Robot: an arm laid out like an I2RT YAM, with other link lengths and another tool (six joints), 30 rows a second.
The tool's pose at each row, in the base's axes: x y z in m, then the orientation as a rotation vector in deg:
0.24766, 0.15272, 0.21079, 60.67, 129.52, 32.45
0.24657, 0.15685, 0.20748, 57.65, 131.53, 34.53
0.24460, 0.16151, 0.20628, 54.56, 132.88, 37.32
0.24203, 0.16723, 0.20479, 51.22, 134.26, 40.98
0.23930, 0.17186, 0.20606, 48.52, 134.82, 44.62
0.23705, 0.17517, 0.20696, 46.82, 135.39, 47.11
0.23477, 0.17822, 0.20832, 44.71, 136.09, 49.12
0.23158, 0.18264, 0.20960, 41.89, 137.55, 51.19
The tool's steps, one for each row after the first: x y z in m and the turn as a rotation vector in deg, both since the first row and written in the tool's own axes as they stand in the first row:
0.00489, -0.00008, 0.00230, -1.30, 2.24, -1.87
0.00999, 0.00092, 0.00252, -3.27, 4.33, -3.49
0.01633, 0.00204, 0.00270, -5.71, 6.92, -5.02
0.02102, 0.00405, 0.00058, -8.24, 8.97, -5.98
0.02453, 0.00531, -0.00113, -9.81, 10.59, -6.53
0.02770, 0.00668, -0.00323, -11.17, 12.08, -7.50
0.03246, 0.00831, -0.00569, -12.37, 14.25, -9.00

